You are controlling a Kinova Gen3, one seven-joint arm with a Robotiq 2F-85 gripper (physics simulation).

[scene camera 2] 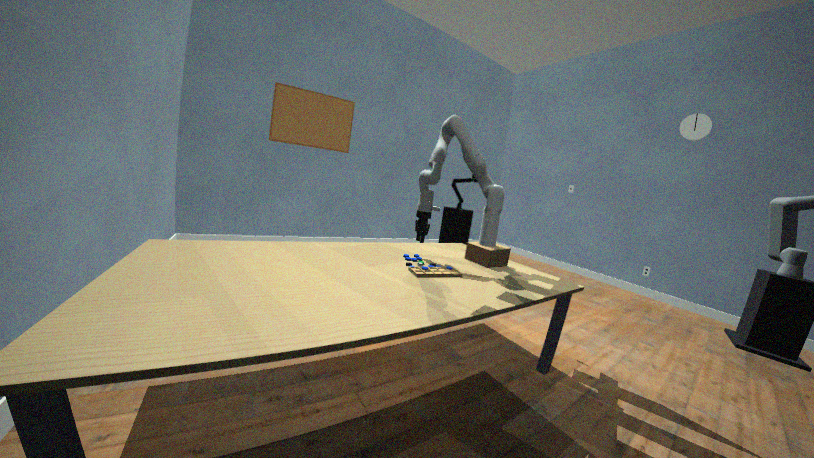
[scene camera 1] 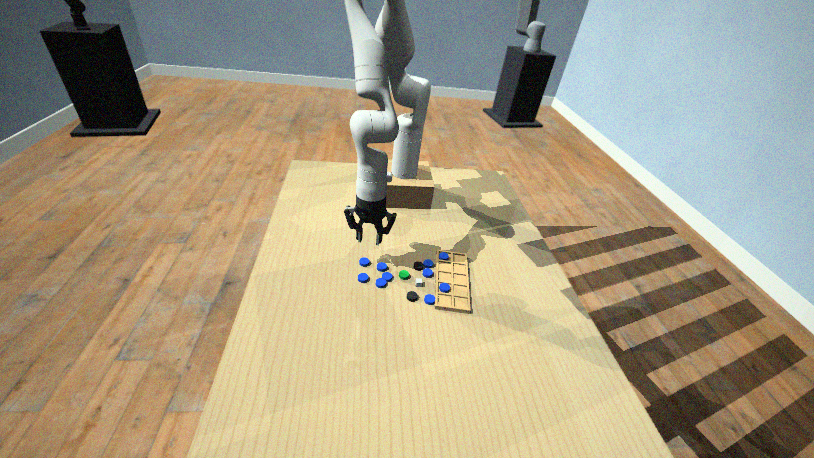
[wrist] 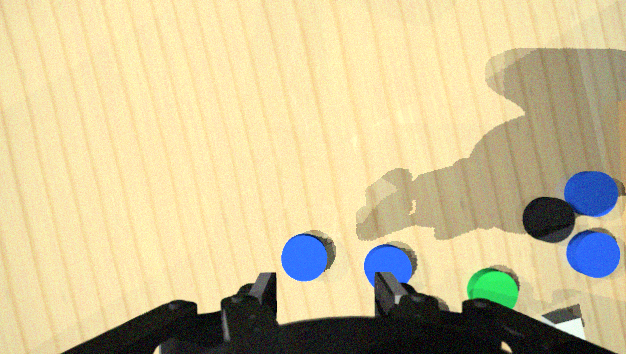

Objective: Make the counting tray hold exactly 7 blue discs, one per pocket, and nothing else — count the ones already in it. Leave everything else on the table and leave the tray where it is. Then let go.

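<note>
The wooden counting tray (scene camera 1: 453, 309) (scene camera 2: 435, 276) has two columns of pockets. One blue disc (scene camera 1: 444, 256) sits in its far left pocket, another blue disc (scene camera 1: 444, 287) in the left column nearer the front. Three loose blue discs lie left of the tray: one (scene camera 1: 428, 263) (wrist: 591, 193), one (scene camera 1: 427, 273) (wrist: 593, 254) and one (scene camera 1: 429, 299). Several more lie further left, among them one (scene camera 1: 364, 262) (wrist: 304, 257) and one (scene camera 1: 381, 266) (wrist: 388, 260), partly behind a finger in the wrist view. My gripper (scene camera 1: 369, 241) (scene camera 2: 420, 239) (wrist: 325, 294) is partly open and empty, above the table behind the left group.
A green disc (scene camera 1: 403, 274) (wrist: 492, 286), a white cube (scene camera 1: 418, 282) (wrist: 572, 327), a black disc (scene camera 1: 418, 265) (wrist: 548, 219) and another black disc (scene camera 1: 412, 296) lie between the left blue group and the tray. The arm's wooden base block (scene camera 1: 409, 195) (scene camera 2: 486, 255) stands at the back.
</note>
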